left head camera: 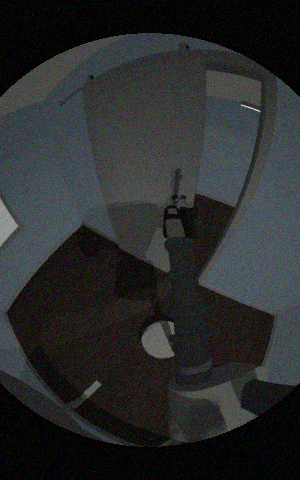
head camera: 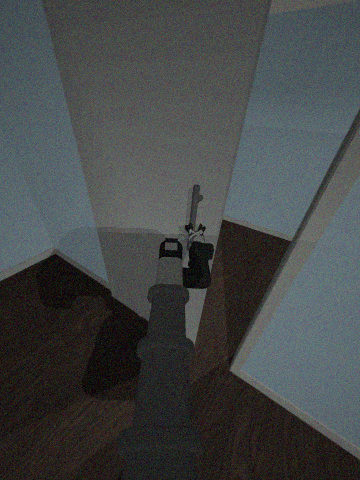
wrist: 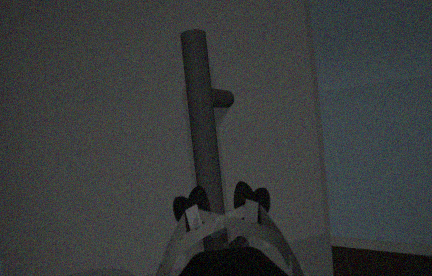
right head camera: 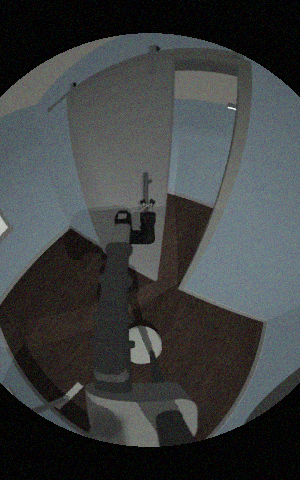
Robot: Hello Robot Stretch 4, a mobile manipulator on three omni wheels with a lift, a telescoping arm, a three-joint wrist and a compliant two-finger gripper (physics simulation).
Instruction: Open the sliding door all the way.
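Where they show: gripper, between the fingertips: (left head camera: 177, 195) (head camera: 195, 225) (wrist: 221, 199) (right head camera: 147, 199); robot's base, origin of its link: (left head camera: 161, 338) (right head camera: 141, 343).
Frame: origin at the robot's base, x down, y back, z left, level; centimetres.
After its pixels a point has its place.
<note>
The grey sliding door (head camera: 150, 125) {x -147.2, y -97.9, z 10.8 cm} (left head camera: 145, 135) {x -147.4, y -96.2, z 8.2 cm} (right head camera: 120, 135) {x -150.9, y -94.6, z 5.7 cm} (wrist: 90, 125) {x -123.1, y -98.1, z 11.2 cm} stands partly open, with the doorway gap on its right. Its dark upright bar handle (head camera: 196, 200) {x -124.6, y -77.4, z -9.0 cm} (left head camera: 176, 182) {x -121.8, y -77.5, z -8.2 cm} (right head camera: 145, 185) {x -122.6, y -77.4, z -8.7 cm} (wrist: 199, 95) {x -123.7, y -77.3, z -8.6 cm} is near the door's right edge, and one side post shows in the wrist view. My gripper (head camera: 195, 229) {x -113.6, y -76.8, z -9.6 cm} (left head camera: 179, 198) {x -113.6, y -76.8, z -9.6 cm} (right head camera: 147, 203) {x -113.6, y -76.8, z -9.6 cm} (wrist: 221, 199) {x -113.6, y -76.8, z -9.6 cm} is open at the lower part of the handle. In the wrist view the bar runs between the fingertips, closer to the left one. Whether the tips reach past the bar in depth is unclear. The gripper body hides the handle's lower end.
The door frame (head camera: 304, 245) {x -114.6, y -64.3, z -49.6 cm} (right head camera: 241, 150) {x -151.9, y -63.1, z -51.6 cm} and a blue wall (head camera: 320, 320) {x -81.7, y -55.0, z -66.6 cm} stand right of the opening. Another blue wall (head camera: 30, 150) {x -119.1, y -172.6, z 116.3 cm} is at the left. A white disc (left head camera: 157, 340) {x -18.7, y 0.8, z 4.8 cm} (right head camera: 147, 340) {x -18.7, y -4.3, z -7.0 cm} shows on the dark wood floor (head camera: 40, 360) {x 2.8, y -70.4, z 91.4 cm} near the base.
</note>
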